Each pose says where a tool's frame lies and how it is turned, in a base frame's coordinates. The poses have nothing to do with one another.
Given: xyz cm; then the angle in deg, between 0 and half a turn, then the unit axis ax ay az.
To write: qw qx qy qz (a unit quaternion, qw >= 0); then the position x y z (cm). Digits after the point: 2 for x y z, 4 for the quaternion.
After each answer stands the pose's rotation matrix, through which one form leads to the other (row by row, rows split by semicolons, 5 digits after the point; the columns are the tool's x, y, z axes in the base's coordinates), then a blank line. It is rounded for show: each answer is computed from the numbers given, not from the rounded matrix.
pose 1, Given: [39.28, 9.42, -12.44, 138.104, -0.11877, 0.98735, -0.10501]
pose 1, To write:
[0.3575, -0.1109, 0.9221, -0.0981, 39.28, 9.42, -12.44]
-0.71975 -0.13443 0.68109; -0.27468 0.95616 -0.10155; -0.63758 -0.26017 -0.72512

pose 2, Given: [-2.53, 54.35, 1.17, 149.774, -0.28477, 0.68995, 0.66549]
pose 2, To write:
[0.2607, -0.2749, 0.6661, 0.6425, -2.53, 54.35, 1.17]
-0.71288 -0.70126 -0.00593; -0.03123 0.02330 0.99924; -0.70059 0.71253 -0.03850

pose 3, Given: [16.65, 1.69, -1.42, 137.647, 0.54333, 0.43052, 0.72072]
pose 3, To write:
[0.3612, 0.5066, 0.4014, 0.6721, 16.65, 1.69, -1.42]
-0.22564 -0.07877 0.97102; 0.89233 -0.41668 0.17355; 0.39094 0.90563 0.16430

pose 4, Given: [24.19, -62.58, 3.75, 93.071, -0.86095, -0.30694, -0.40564]
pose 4, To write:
[0.6879, -0.6249, -0.2228, -0.2944, 24.19, -62.58, 3.75]
0.72738 0.68348 0.06145; -0.12664 0.04569 0.99090; 0.67445 -0.72854 0.11979

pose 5, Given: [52.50, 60.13, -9.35, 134.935, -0.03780, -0.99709, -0.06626]
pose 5, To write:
[0.3832, -0.0349, -0.9210, -0.0612, 52.50, 60.13, -9.35]
-0.70387 0.11122 -0.70157; 0.01740 0.99007 0.13949; 0.71012 0.08597 -0.69881

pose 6, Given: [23.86, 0.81, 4.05, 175.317, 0.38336, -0.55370, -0.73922]
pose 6, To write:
[0.0409, 0.3830, -0.5532, -0.7386, 23.86, 0.81, 4.05]
-0.70322 -0.36347 -0.61104; -0.48418 -0.38451 0.78595; -0.52063 0.84855 0.09441

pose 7, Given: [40.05, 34.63, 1.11, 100.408, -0.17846, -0.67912, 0.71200]
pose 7, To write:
[0.6401, -0.1371, -0.5218, 0.5471, 40.05, 34.63, 1.11]
-0.14305 -0.55720 -0.81797; 0.84338 0.36387 -0.39537; 0.51793 -0.74641 0.41787

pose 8, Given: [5.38, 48.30, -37.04, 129.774, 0.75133, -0.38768, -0.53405]
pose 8, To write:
[0.4244, 0.6803, -0.3510, -0.4836, 5.38, 48.30, -37.04]
0.28588 -0.06716 -0.95591; -0.88808 -0.39331 -0.23796; -0.35999 0.91695 -0.17209

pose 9, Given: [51.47, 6.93, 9.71, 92.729, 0.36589, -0.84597, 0.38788]
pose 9, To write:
[0.6901, 0.2648, -0.6123, 0.2807, 51.47, 6.93, 9.71]
0.09264 -0.71171 -0.69633; 0.06317 0.70213 -0.70924; 0.99369 0.02172 0.11000

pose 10, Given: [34.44, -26.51, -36.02, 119.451, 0.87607, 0.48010, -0.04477]
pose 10, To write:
[0.5041, 0.7566, 0.4146, -0.0387, 34.44, -26.51, -36.02]
0.65318 0.66639 0.35955; 0.58842 -0.14785 -0.79492; -0.47657 0.73080 -0.48869

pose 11, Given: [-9.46, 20.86, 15.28, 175.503, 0.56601, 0.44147, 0.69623]
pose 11, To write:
[0.0392, 0.5656, 0.4411, 0.6957, -9.46, 20.86, 15.28]
-0.35717 0.44439 0.82155; 0.55357 -0.60773 0.56940; 0.75232 0.65816 -0.02894

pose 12, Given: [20.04, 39.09, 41.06, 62.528, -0.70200, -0.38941, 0.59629]
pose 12, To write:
[0.8548, -0.3643, -0.2021, 0.3095, 20.04, 39.09, 41.06]
0.72678 -0.38179 -0.57099; 0.67631 0.54300 0.49776; 0.12001 -0.74792 0.65285

